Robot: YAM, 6 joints.
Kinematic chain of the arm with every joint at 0, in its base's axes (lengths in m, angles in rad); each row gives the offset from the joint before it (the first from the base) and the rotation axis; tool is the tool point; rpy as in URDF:
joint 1: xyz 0 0 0.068 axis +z
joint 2: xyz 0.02 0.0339 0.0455 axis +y
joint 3: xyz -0.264 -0.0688 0 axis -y
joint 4: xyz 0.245 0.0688 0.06 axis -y
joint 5: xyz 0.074 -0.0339 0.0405 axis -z
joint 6: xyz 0.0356 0 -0.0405 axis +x
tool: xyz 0 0 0 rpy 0 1.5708 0
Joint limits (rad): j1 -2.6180..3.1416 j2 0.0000..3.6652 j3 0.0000..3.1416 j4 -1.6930..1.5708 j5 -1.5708..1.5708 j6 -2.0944..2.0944
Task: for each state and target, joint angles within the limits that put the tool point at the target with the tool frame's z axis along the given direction. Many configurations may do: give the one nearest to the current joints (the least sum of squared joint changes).
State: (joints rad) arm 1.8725 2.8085 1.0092 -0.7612 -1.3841 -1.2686
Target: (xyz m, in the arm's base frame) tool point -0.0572 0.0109 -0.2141 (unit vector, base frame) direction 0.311 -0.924 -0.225
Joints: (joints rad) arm 2.5714 3.4375 1.1286 -0.5451 -0.6555 -1.2686
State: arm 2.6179 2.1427 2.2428 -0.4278 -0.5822 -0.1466
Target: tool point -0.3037 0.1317 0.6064 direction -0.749 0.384 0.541
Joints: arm 2.7388 1.7009 2.2100 0.0633 0.0597 -0.1466
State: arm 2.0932 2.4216 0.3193 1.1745 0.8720 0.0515
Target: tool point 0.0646 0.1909 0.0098 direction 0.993 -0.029 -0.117
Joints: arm 1.4195 2.2907 0.2676 1.2544 1.4017 0.0515
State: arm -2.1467 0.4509 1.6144 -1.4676 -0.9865 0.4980
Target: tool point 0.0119 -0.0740 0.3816 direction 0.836 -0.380 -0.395
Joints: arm -1.8582 0.8350 1.2661 -1.6897 -1.1426 0.4980
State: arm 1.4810 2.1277 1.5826 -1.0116 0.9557 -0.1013
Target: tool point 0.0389 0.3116 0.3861 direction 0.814 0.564 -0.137
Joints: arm 1.5368 1.3795 1.2785 -0.1267 0.9183 -0.1013
